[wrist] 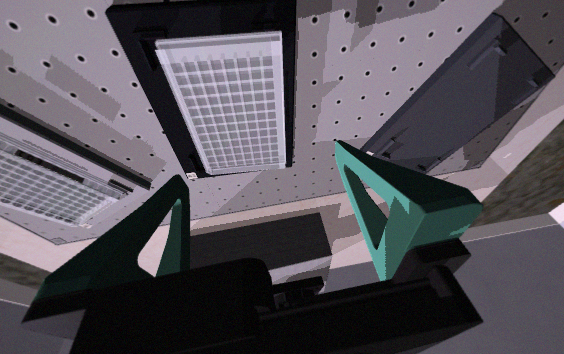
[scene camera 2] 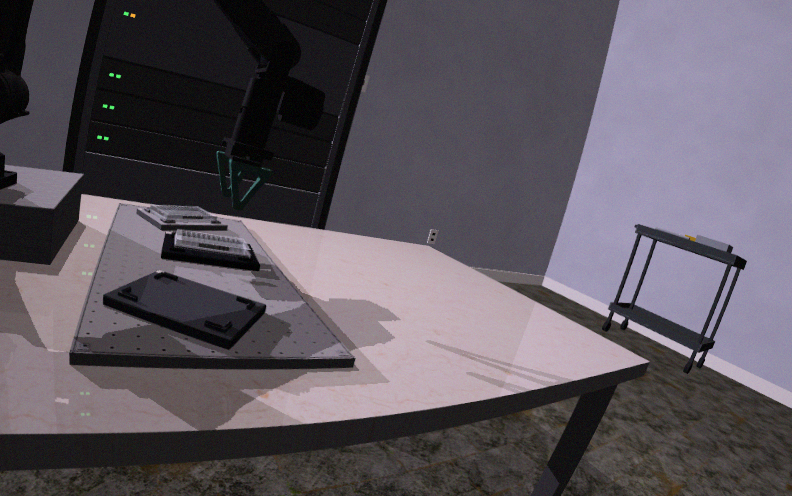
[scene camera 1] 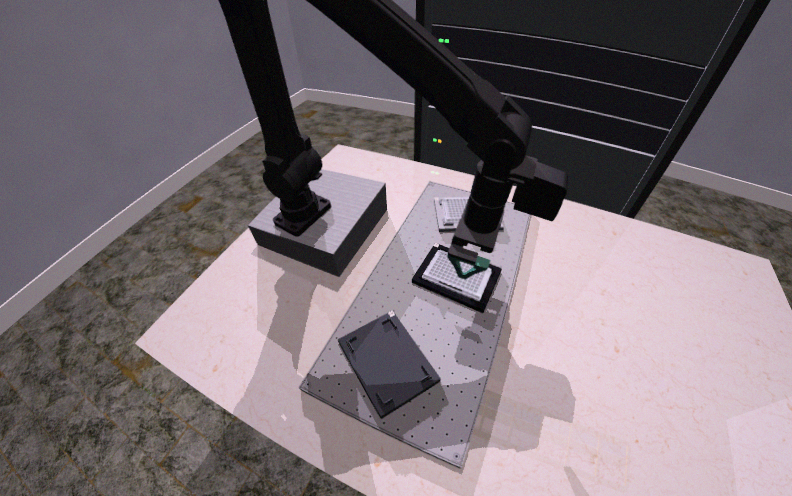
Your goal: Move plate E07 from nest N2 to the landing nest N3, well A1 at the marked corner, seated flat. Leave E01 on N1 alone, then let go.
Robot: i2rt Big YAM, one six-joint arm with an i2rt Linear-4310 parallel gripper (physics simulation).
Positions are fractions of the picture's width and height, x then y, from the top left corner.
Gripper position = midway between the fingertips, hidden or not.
Note:
My gripper (scene camera 1: 0.59, 0.52) is open, with nothing in its grasp. I also see a black nest (scene camera 2: 0.21, 0.51) and a grey perforated baseplate (scene camera 1: 0.58, 0.69).
My gripper also shows in the wrist view (wrist: 0.46, 0.46). The black nest also shows in the wrist view (wrist: 0.24, 0.09). The grey perforated baseplate shows as well in the wrist view (wrist: 0.62, 0.20) and in scene camera 2 (scene camera 2: 0.37, 0.66).

